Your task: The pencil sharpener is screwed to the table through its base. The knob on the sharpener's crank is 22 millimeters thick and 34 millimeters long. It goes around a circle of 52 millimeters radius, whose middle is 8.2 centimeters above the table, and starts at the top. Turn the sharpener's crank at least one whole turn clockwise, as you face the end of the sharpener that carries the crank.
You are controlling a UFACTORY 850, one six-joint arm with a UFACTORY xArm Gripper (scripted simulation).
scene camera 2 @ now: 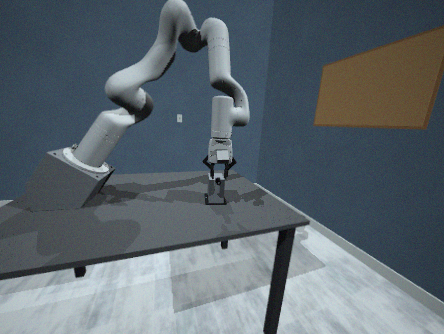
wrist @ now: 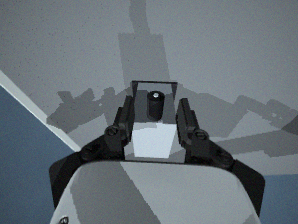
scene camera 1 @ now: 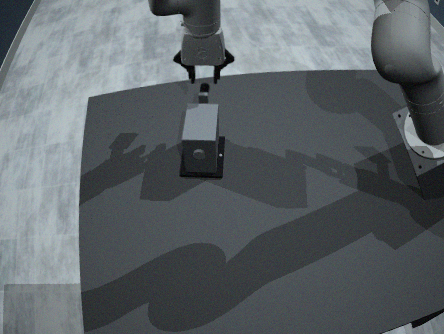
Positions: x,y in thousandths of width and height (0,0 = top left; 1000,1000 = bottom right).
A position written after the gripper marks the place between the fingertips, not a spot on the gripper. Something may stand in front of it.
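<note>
You can see the gripper (scene camera 1: 461,241), and it's visible in the wrist view (wrist: 522,475) too. There's also a pencil sharpener (wrist: 498,636).
</note>
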